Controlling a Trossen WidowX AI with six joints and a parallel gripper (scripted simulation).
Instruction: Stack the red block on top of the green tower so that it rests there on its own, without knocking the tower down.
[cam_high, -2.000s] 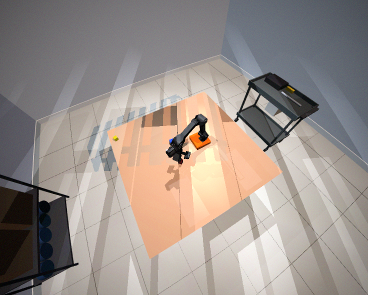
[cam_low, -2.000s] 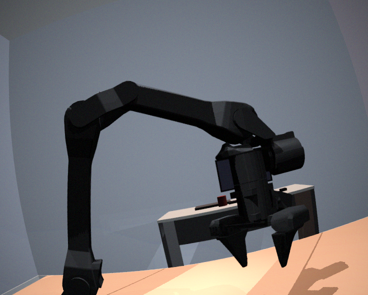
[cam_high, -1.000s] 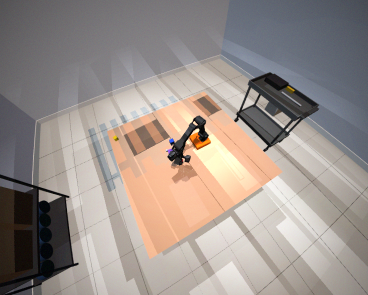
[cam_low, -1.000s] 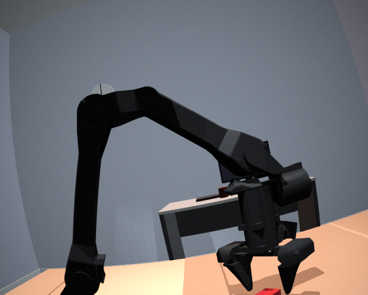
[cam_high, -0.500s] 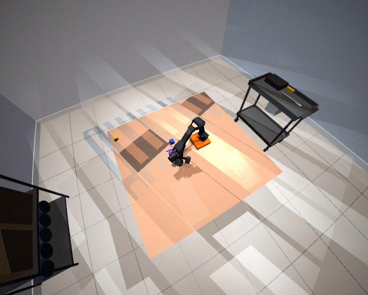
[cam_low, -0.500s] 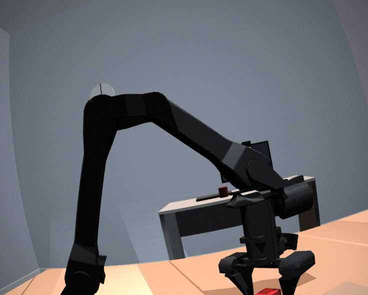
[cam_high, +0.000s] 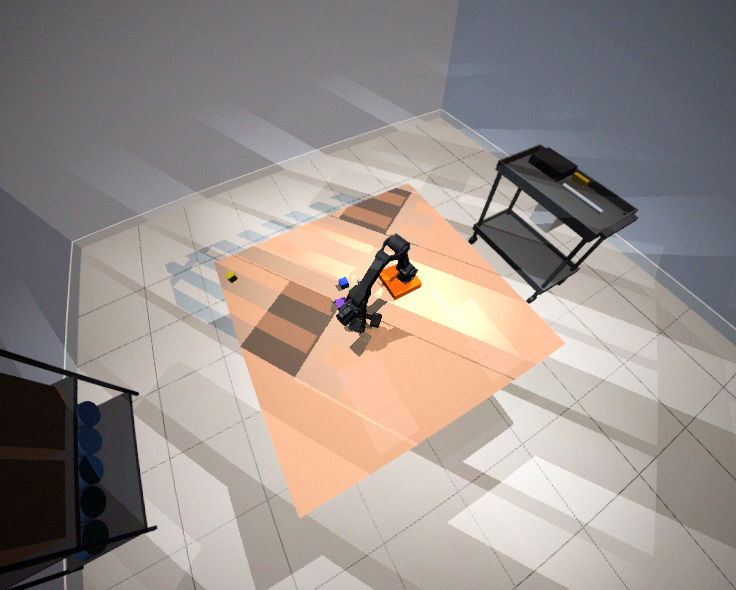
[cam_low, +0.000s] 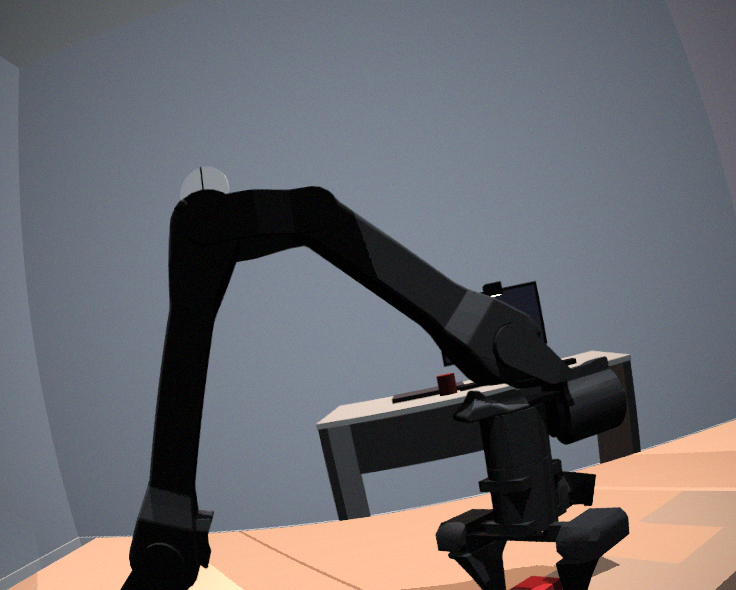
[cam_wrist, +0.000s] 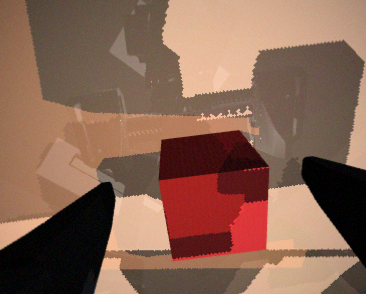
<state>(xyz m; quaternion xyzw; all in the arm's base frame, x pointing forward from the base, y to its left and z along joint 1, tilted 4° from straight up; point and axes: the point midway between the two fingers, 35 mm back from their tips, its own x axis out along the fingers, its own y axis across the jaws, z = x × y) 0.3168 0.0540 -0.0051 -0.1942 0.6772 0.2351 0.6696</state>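
Now: gripper tip 2 cm short of the purple block, 13 cm to the left of it and 2 cm below it. The rest, counted from my gripper tip: yellow block (39 cm ahead, 64 cm to the right, 1 cm above); red block (1 cm above); blue block (6 cm behind, 23 cm to the right, 1 cm above).
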